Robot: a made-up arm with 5 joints.
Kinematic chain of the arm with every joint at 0, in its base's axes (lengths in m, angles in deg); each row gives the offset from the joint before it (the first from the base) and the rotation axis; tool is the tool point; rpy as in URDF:
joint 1: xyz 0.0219 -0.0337 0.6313 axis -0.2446 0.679 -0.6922
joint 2: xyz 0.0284 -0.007 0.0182 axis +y
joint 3: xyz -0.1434 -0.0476 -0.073 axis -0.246 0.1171 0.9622
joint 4: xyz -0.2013 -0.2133 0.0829 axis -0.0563 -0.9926 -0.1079
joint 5: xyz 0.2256 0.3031 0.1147 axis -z
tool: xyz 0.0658 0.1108 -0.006 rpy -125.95 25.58 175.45
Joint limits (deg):
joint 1: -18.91..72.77
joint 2: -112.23..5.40
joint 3: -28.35..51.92
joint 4: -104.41..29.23
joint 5: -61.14..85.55
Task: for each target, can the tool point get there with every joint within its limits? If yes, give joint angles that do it. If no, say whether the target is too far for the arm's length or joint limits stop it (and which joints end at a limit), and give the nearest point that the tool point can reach.
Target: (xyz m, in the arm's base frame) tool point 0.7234 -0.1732 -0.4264
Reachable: no: too far | nearest point 0.3196 -0.1148 0.2193 | short by 0.764 m
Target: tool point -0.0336 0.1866 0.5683
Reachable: yes | joints 53.15 -72.54 7.34 5.81 -28.97
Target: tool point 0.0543 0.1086 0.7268
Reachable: yes | joints 15.54 -5.04 -5.16 -6.92 -0.56
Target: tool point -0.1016 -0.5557 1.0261
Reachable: no: joint limits stop it (at a limit: joint 1, joint 3, joint 4, joint 5) | nearest point -0.0863 -0.1751 0.8909 | short by 0.404 m
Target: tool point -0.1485 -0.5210 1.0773
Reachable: no: joint limits stop it (at a limit: joint 1, joint 3, joint 4, joint 5) | nearest point -0.0880 -0.1754 0.8897 | short by 0.398 m
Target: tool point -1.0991 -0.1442 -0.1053
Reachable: no: too far | nearest point -0.3890 -0.0925 0.3527 | short by 0.847 m
